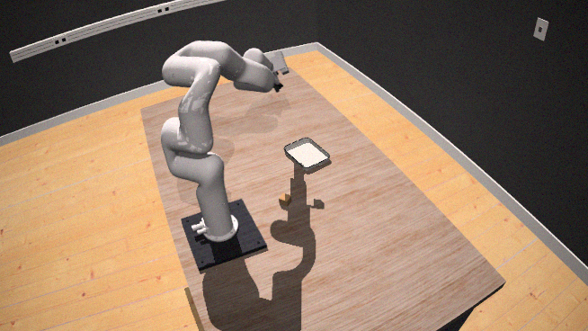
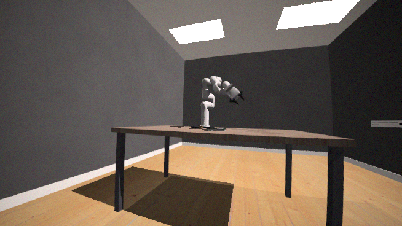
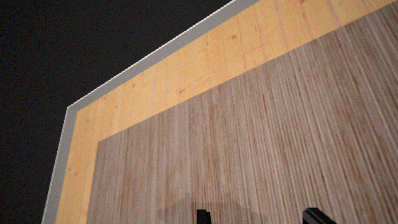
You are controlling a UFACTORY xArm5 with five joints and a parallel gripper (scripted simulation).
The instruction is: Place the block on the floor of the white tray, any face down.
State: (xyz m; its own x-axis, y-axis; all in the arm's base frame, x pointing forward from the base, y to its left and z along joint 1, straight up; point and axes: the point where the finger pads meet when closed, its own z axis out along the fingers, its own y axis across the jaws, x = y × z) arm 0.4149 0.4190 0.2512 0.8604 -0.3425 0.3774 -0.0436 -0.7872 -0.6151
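Now: hand 16 cm past the wooden block, 40 cm to the left of it and 25 cm above it. Round my hand: white tray: 3 cm ahead, 20 cm to the right, 25 cm below.
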